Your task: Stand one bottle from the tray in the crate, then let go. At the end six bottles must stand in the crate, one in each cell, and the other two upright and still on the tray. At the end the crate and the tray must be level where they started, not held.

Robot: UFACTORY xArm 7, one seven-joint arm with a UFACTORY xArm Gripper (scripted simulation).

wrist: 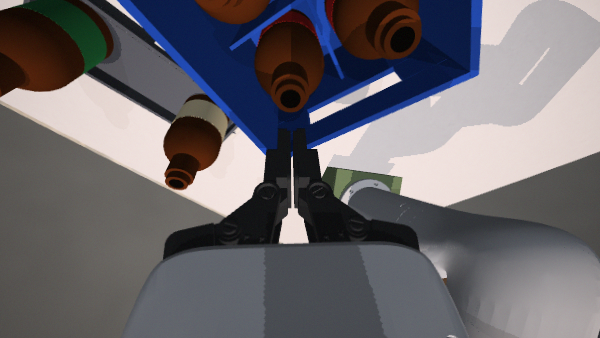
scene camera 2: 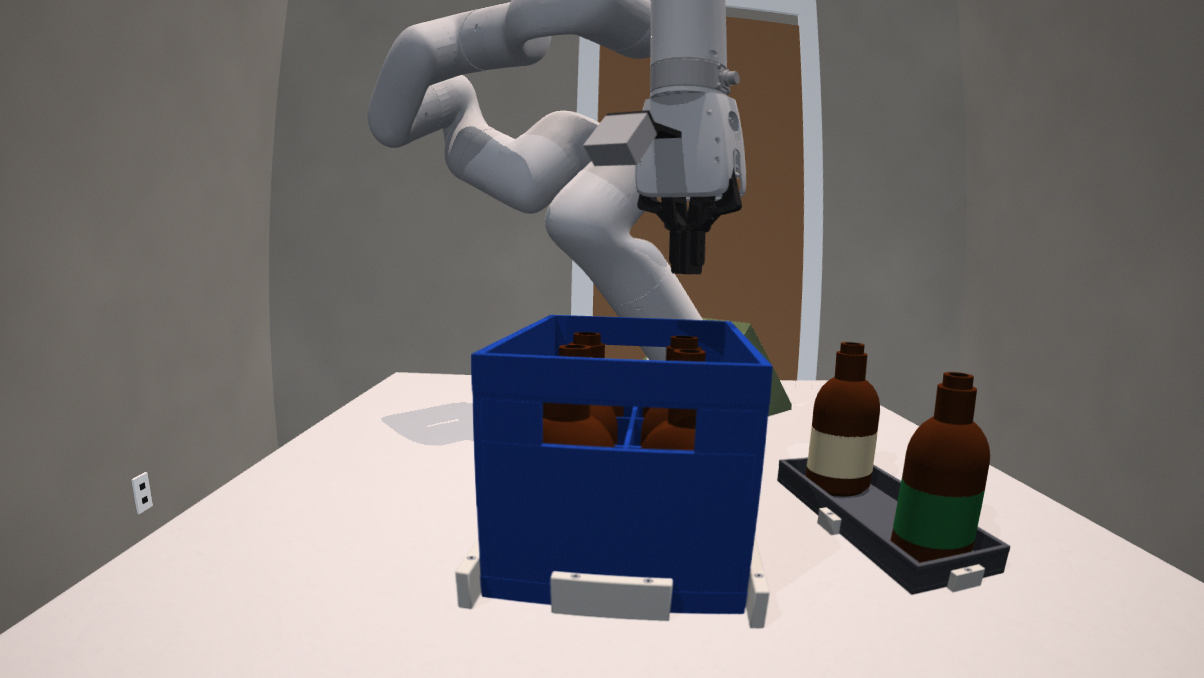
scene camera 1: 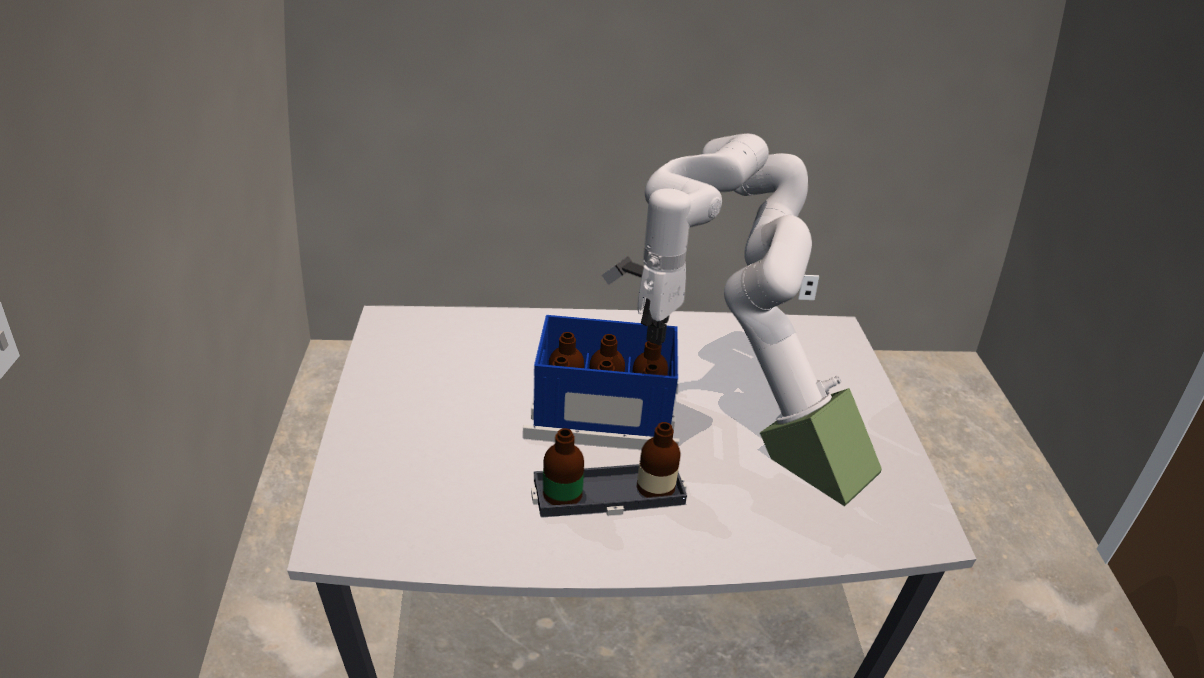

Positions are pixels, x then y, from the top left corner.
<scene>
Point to a dark tray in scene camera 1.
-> At 611,486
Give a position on a blue crate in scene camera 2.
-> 690,516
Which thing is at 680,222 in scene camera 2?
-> My gripper.
</scene>
